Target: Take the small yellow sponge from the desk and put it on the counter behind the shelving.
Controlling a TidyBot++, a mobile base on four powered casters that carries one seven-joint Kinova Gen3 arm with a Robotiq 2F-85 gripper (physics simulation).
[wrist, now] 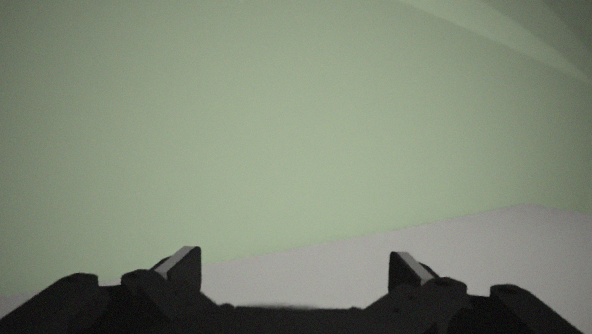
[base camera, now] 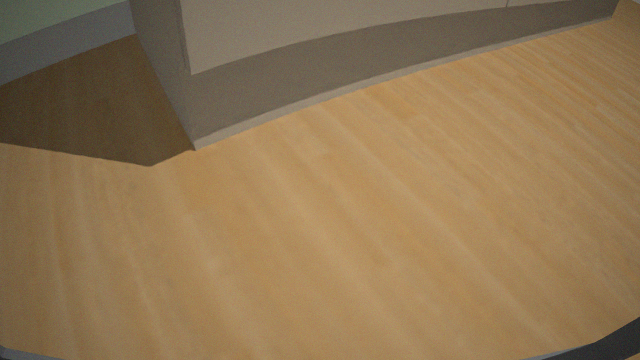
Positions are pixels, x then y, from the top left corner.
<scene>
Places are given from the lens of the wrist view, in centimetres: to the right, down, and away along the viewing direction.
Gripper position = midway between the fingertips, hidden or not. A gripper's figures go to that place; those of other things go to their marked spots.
my gripper [wrist: 294,270]: 0, 5, 16
counter [wrist: 534,247]: 59, 20, 83
</scene>
